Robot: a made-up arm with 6 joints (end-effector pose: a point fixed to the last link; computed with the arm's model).
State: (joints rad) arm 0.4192 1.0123 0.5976 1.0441 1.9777 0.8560
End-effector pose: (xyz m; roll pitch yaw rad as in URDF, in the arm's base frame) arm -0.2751 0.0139 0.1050 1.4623 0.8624 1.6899
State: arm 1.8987 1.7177 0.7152 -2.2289 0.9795 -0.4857
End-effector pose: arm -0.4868 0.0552 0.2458 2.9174 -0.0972 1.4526
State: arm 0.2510 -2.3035 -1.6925 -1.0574 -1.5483 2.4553
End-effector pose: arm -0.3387 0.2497 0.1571 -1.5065 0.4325 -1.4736
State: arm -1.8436 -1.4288 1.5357 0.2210 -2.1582 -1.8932
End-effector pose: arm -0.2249 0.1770 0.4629 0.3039 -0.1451 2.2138
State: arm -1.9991 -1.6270 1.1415 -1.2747 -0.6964 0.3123
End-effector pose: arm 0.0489 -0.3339 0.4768 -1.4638 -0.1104 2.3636
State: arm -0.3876 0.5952 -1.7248 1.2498 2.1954 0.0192
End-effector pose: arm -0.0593 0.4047 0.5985 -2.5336 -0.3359 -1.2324
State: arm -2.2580 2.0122 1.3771 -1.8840 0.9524 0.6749
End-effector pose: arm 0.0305 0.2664 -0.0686 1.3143 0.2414 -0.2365
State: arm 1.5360 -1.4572 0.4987 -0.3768 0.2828 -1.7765
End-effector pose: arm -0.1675 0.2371 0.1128 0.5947 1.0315 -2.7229
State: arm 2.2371 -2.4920 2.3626 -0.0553 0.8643 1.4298
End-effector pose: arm 0.0660 -0.3034 0.2262 2.7717 -1.0620 2.3796
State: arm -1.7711 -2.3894 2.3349 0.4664 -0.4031 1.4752
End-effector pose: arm -0.2982 0.3749 -0.0012 2.2811 -0.5445 0.7694
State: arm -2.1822 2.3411 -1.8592 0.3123 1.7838 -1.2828
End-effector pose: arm 0.0823 -0.4867 0.3652 -0.0422 -0.7822 1.4375
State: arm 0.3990 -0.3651 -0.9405 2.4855 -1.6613 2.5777
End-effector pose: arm 0.8292 0.5492 -0.0610 -2.0365 0.9765 0.9707
